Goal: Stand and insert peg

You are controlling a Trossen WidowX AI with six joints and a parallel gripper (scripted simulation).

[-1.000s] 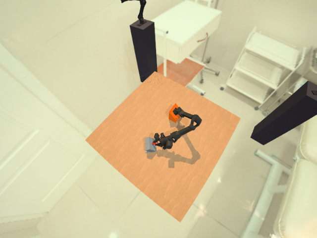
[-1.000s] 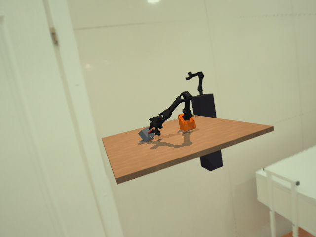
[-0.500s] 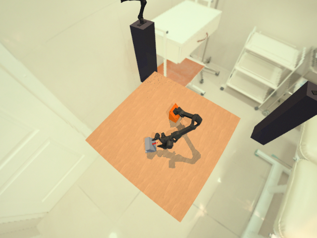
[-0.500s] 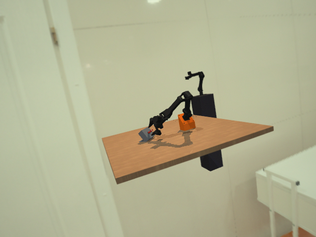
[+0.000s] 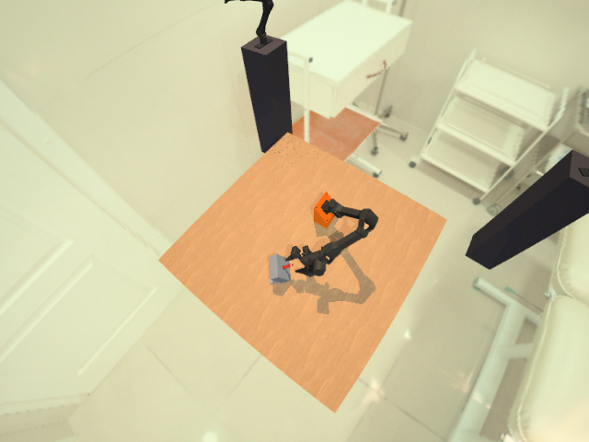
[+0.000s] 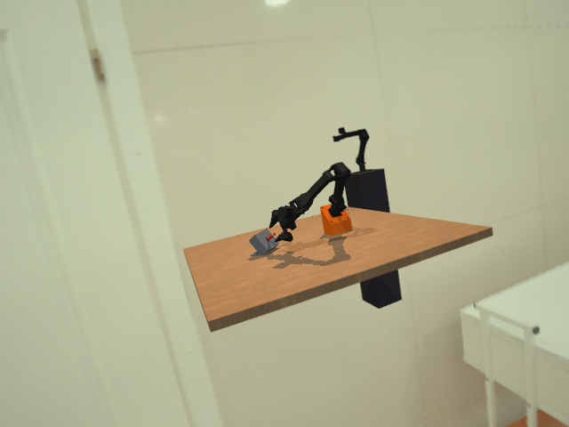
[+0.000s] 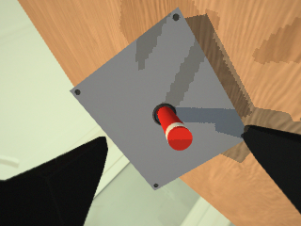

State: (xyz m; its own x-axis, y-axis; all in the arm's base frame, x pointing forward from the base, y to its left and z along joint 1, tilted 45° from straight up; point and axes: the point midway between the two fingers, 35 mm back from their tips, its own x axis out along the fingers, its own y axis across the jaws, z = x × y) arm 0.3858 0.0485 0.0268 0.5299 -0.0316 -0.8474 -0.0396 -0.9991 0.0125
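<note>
My gripper tip is now 10 mm to the left of the red peg and 10 mm above it. Also, from my gripper tip: sloped panel 40 mm ahead, 50 mm to the right, 40 mm below.
</note>
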